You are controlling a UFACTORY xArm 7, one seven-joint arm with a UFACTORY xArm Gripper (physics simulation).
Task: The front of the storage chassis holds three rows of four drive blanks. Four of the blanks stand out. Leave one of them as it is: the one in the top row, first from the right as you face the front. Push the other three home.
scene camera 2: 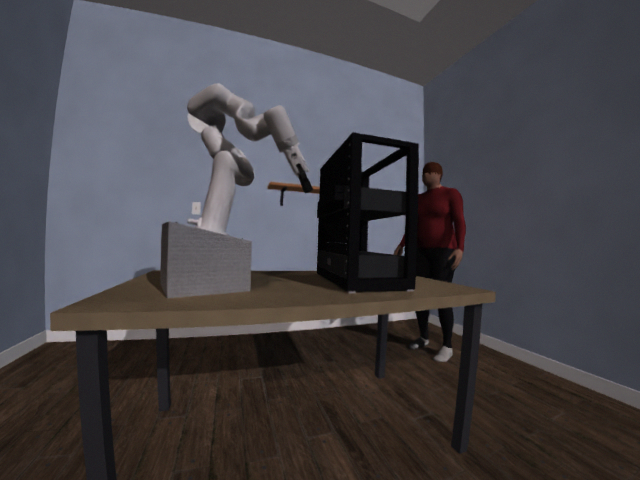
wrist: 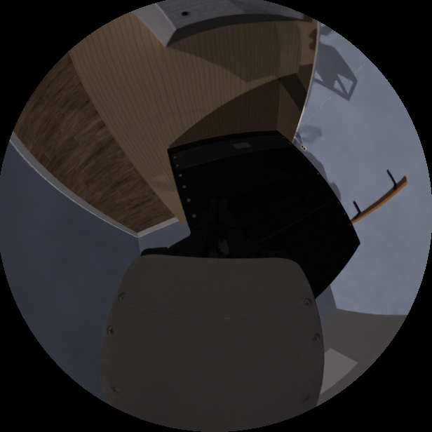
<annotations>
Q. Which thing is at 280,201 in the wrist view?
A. A black rack.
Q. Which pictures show the black rack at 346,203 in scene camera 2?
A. Scene camera 2 and the wrist view: all of them.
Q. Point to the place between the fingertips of my gripper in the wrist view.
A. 217,211
</annotations>
